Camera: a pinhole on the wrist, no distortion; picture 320 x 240 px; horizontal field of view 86.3 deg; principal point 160.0 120.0 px. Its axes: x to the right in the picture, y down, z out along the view. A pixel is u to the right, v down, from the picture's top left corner.
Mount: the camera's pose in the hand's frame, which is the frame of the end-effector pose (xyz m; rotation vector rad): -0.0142 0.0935 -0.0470 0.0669 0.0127 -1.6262
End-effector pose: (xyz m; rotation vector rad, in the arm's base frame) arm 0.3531 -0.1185 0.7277 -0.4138 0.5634 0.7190
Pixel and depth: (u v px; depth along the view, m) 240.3 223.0 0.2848
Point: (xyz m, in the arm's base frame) 0.5643 0.0334 0.8358
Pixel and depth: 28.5 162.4 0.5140
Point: 0.2660 0.5131 0.9631
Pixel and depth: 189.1 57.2 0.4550
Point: 0.3604 -0.0042 1.1587
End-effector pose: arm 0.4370 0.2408 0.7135 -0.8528 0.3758 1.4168
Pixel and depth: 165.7 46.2 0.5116
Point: 0.2204 0.3797 1.1717
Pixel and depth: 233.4 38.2 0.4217
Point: 0.4003 0.3312 1.1448
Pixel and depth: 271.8 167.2 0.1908
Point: 0.4474 0.3594 0.8006
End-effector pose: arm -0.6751 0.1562 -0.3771 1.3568 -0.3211 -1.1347
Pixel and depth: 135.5 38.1 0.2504
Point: -0.8382 0.1233 -0.1583
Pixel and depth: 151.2 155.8 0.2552
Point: -0.7788 -0.0103 -0.2549
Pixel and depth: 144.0 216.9 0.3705
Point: -0.7950 -0.2039 -0.2798
